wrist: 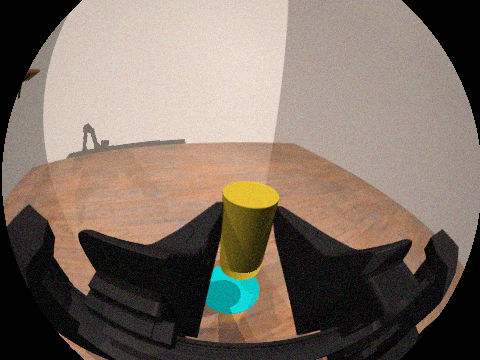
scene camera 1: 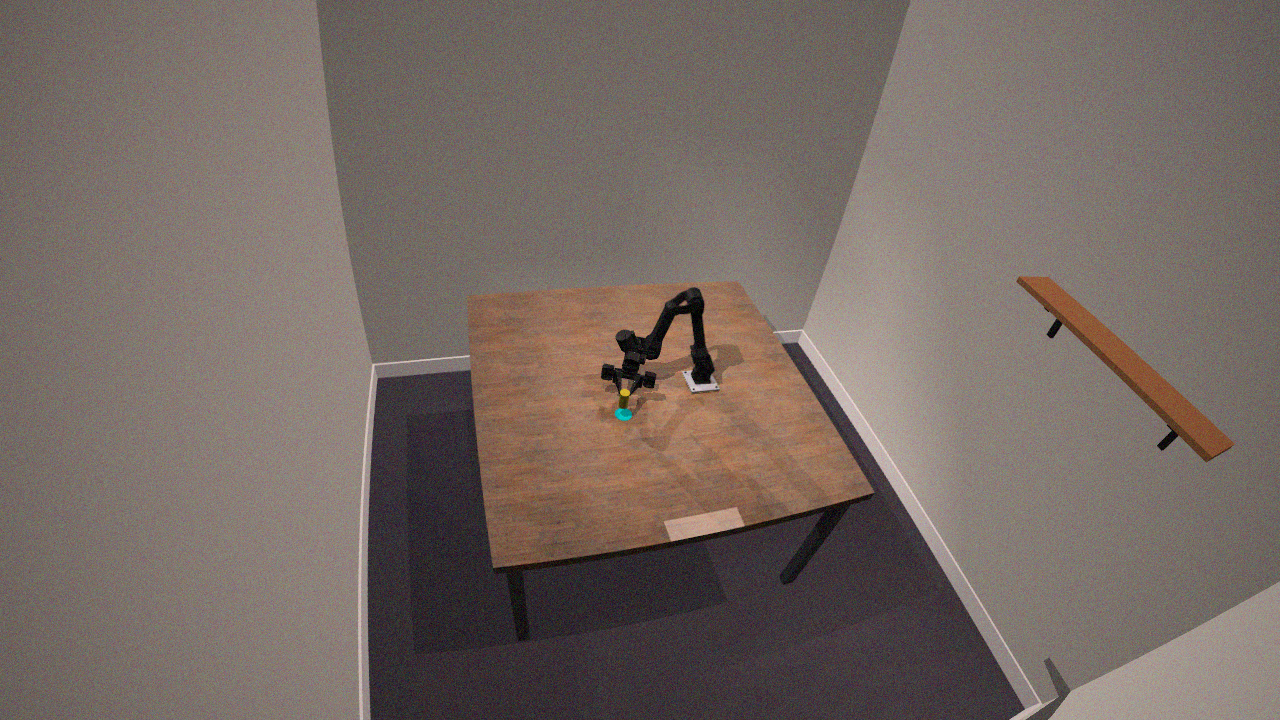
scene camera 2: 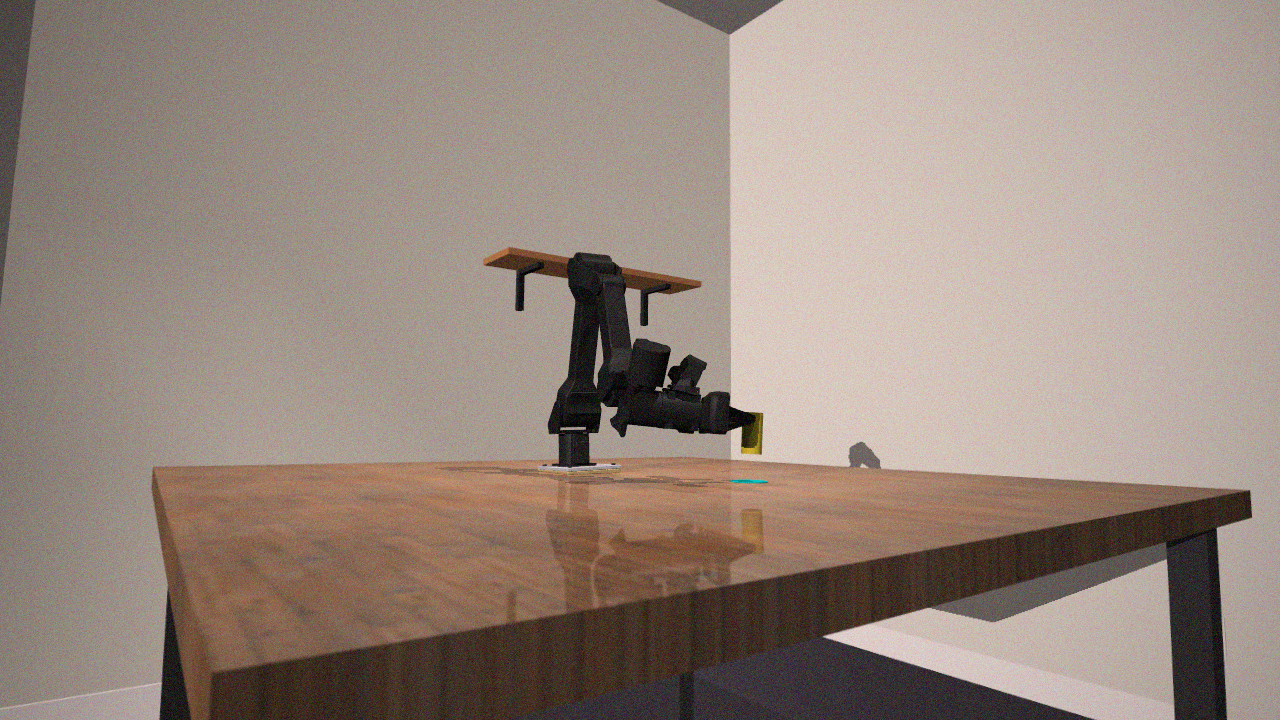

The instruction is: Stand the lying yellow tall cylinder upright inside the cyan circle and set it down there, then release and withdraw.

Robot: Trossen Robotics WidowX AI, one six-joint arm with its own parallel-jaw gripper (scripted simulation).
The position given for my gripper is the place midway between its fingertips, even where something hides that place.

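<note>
My gripper (scene camera 2: 750, 419) (wrist: 249, 211) (scene camera 1: 624, 394) is visible in these views and carries a yellow tall cylinder (scene camera 2: 751, 443) (wrist: 250, 208). A cyan circle (wrist: 226, 295) is also visible.
</note>
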